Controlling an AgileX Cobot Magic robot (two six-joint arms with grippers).
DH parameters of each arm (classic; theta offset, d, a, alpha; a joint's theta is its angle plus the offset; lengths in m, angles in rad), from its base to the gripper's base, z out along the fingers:
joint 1: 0 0.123 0 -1.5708
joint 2: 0.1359 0 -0.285 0
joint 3: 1.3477 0 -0.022 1.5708
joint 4: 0 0.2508 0 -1.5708
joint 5: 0 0 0.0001 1.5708
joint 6: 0 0.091 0 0
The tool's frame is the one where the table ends.
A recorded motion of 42 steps. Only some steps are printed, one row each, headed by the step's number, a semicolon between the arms.
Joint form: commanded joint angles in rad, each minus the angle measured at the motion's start. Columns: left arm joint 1, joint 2, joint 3, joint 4, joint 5, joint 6; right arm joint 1, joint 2, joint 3, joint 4, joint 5, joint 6.
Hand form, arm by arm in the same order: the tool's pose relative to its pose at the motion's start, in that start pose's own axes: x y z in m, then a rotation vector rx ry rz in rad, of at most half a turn. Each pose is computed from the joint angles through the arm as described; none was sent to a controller.
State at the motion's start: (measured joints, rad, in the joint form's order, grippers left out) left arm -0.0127 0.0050 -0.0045 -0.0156 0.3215 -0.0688; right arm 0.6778 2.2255 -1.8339 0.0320 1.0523 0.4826
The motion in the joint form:
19: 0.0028 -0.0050 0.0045 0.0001 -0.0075 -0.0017; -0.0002 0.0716 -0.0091 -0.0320 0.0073 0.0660
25: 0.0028 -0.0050 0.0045 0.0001 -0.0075 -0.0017; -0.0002 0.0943 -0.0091 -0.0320 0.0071 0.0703
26: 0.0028 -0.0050 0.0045 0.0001 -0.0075 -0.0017; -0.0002 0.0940 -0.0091 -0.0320 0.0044 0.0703
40: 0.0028 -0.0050 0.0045 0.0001 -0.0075 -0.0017; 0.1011 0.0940 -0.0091 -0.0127 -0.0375 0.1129
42: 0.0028 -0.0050 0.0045 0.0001 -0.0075 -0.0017; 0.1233 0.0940 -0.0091 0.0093 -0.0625 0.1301
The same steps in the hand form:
19: 0.0006 0.0002 0.0001 -0.0022 -0.0082 -0.0022; 0.0010 -0.0045 0.0314 0.0591 0.0467 0.0513
25: 0.0006 0.0002 0.0001 -0.0022 -0.0082 -0.0022; 0.0025 -0.0057 0.0420 0.0705 0.0661 0.0559
26: 0.0006 0.0002 0.0001 -0.0022 -0.0082 -0.0022; 0.0022 -0.0055 0.0418 0.0690 0.0635 0.0558
40: 0.0006 0.0002 0.0001 -0.0022 -0.0082 -0.0022; 0.0248 0.0387 0.0429 0.0194 0.0463 0.0090
42: 0.0006 0.0002 0.0001 -0.0022 -0.0082 -0.0022; 0.0300 0.0500 0.0430 -0.0127 0.0388 0.0169

